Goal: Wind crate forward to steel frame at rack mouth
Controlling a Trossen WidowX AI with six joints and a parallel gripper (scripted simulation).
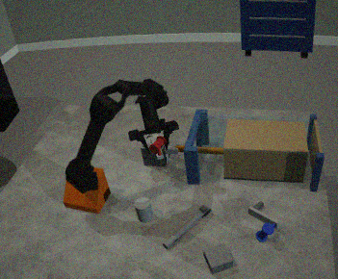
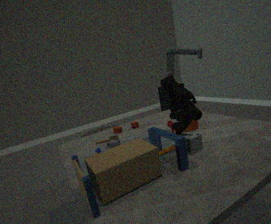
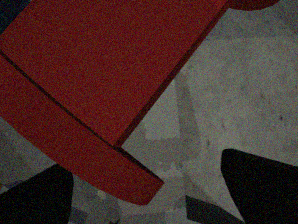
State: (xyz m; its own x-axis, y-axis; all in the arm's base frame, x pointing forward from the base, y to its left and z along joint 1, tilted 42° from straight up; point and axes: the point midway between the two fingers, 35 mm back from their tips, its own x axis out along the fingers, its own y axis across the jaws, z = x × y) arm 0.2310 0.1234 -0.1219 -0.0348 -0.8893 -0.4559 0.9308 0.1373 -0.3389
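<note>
My gripper tip is now 2 cm below the winch handle with red knob. Also, from my gripper tip: red handle 1 cm ahead, 3 cm to the right, 5 cm above; then grey block 22 cm ahead, 43 cm to the right, 7 cm below; then grey winch 4 cm behind, 6 cm to the left, 5 cm below.
</note>
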